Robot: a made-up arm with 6 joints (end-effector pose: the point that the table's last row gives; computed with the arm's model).
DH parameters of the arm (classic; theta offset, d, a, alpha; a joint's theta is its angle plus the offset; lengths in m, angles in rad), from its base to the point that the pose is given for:
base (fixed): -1.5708 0.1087 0 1.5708
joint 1: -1.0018 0 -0.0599 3.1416
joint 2: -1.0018 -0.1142 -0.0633 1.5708
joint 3: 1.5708 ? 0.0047 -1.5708
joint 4: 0 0.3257 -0.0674 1.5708
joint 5: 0 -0.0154 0.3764 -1.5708
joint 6: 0 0.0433 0.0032 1.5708
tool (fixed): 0 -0.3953 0 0
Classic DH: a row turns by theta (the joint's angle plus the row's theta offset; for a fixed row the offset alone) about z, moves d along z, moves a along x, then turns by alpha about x.
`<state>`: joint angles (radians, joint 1 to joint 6).
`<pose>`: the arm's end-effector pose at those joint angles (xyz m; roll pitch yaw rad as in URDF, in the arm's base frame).
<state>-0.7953 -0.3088 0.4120 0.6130 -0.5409 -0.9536</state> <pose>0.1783 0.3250 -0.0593 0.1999 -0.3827 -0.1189</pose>
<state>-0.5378 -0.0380 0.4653 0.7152 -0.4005 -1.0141</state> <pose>0.1303 0.4457 -0.0521 0.2565 -0.4039 0.0523</pose>
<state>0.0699 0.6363 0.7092 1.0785 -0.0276 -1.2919</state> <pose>-0.1705 0.7076 -0.0171 0.4746 -0.5436 0.5109</pose>
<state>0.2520 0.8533 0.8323 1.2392 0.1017 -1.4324</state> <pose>-0.3321 0.7388 -0.0016 0.5737 -0.6122 0.6528</pose>
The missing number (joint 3, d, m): 0.1588
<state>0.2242 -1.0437 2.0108 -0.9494 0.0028 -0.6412</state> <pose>-0.7019 0.5675 -0.1475 0.4437 -0.3218 1.5640</pose>
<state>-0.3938 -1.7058 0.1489 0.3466 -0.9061 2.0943</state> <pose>-0.1101 0.4324 -0.1286 -1.0512 0.4939 -2.3782</pose>
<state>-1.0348 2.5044 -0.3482 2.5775 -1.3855 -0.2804</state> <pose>-0.4099 0.1368 -0.2649 0.4151 -0.7029 2.0091</pose>
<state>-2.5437 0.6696 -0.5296 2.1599 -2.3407 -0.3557</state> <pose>-0.2345 -0.0507 -0.6184 0.7084 0.2868 1.3364</pose>
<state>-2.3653 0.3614 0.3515 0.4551 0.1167 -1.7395</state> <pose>0.3350 -0.6751 0.4707 2.5118 1.0075 -1.0344</pose>
